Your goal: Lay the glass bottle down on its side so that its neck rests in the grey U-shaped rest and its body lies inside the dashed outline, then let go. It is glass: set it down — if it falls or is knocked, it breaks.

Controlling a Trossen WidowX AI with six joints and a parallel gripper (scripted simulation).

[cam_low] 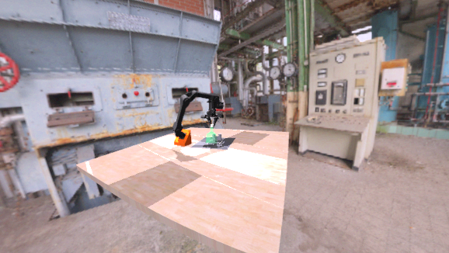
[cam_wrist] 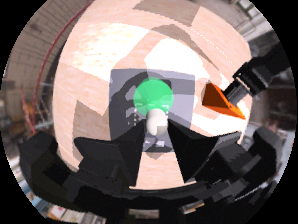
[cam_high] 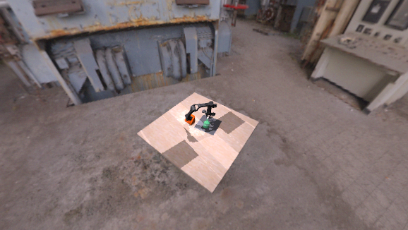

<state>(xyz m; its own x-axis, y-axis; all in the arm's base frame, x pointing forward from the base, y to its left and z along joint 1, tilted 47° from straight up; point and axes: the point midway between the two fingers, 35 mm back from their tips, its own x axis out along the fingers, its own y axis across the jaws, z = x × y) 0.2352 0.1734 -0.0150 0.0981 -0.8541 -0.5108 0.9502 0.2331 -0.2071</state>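
Right now my gripper tip is 10 mm short of the green glass bottle, 20 mm to the left of it and 40 mm above it. The rest, counted from my gripper tip: grey mat: 20 mm to the left, 150 mm below.
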